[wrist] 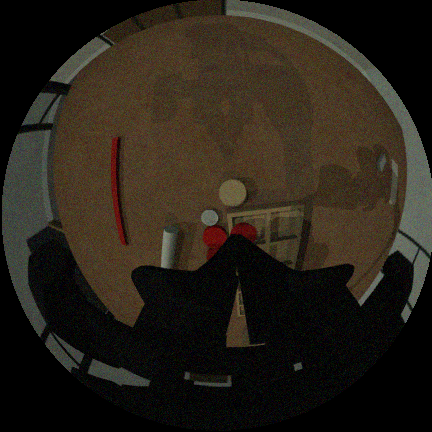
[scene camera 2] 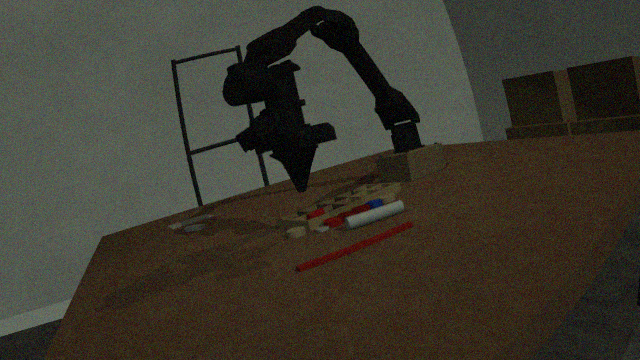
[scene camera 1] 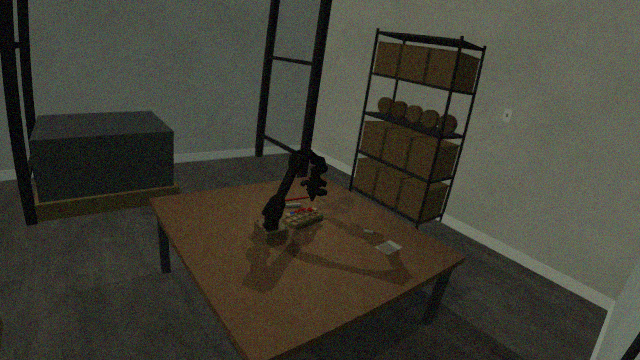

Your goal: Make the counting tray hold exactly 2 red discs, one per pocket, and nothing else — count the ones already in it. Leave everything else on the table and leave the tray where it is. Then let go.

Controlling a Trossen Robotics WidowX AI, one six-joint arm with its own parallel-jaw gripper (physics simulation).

My gripper is shut, holding nothing. Also in view: a wooden counting tray. A long red rod sits on the table.
